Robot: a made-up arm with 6 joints. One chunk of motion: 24 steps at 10 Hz.
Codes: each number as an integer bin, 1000 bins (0 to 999) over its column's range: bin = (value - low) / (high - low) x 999, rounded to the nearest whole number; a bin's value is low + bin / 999 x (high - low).
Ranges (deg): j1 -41..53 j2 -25..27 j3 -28..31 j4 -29..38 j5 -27..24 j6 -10..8
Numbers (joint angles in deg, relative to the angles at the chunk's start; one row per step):
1: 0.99 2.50 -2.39 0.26 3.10 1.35
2: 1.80 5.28 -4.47 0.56 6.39 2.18
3: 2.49 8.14 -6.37 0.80 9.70 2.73
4: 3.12 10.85 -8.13 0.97 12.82 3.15
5: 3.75 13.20 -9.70 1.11 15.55 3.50
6: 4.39 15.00 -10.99 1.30 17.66 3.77
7: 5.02 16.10 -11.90 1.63 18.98 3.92
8: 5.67 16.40 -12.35 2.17 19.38 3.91
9: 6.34 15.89 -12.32 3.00 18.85 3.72
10: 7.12 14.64 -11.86 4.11 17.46 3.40
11: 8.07 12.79 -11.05 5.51 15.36 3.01
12: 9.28 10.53 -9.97 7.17 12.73 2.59
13: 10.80 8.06 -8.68 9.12 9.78 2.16
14: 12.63 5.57 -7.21 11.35 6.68 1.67
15: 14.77 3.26 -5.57 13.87 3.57 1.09
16: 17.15 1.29 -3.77 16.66 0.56 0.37
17: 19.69 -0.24 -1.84 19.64 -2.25 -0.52
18: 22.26 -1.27 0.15 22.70 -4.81 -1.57
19: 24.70 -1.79 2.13 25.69 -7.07 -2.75
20: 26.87 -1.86 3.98 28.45 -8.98 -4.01
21: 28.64 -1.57 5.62 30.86 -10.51 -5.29
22: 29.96 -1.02 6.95 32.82 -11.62 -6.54
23: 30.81 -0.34 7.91 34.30 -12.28 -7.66
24: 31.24 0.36 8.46 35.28 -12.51 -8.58
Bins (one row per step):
1: 446 528 434 436 590 630
2: 455 582 398 441 654 676
3: 462 637 366 444 719 707
4: 469 689 336 447 780 730
5: 476 734 310 449 833 749
6: 482 768 288 452 875 764
7: 489 790 273 457 901 773
8: 496 795 265 465 909 772
9: 503 786 265 477 898 761
10: 511 762 273 494 871 744
11: 521 726 287 515 830 722
12: 534 683 305 539 778 699
13: 551 635 327 568 720 675
14: 570 587 352 602 660 648
15: 593 543 380 639 599 615
16: 618 505 410 681 540 576
17: 645 476 443 725 485 526
18: 672 456 477 771 435 468
19: 698 446 510 815 390 402
20: 721 445 541 857 353 332
21: 740 450 569 893 323 261
22: 754 461 592 922 301 192
23: 763 474 608 944 288 130
24: 768 487 617 958 284 79

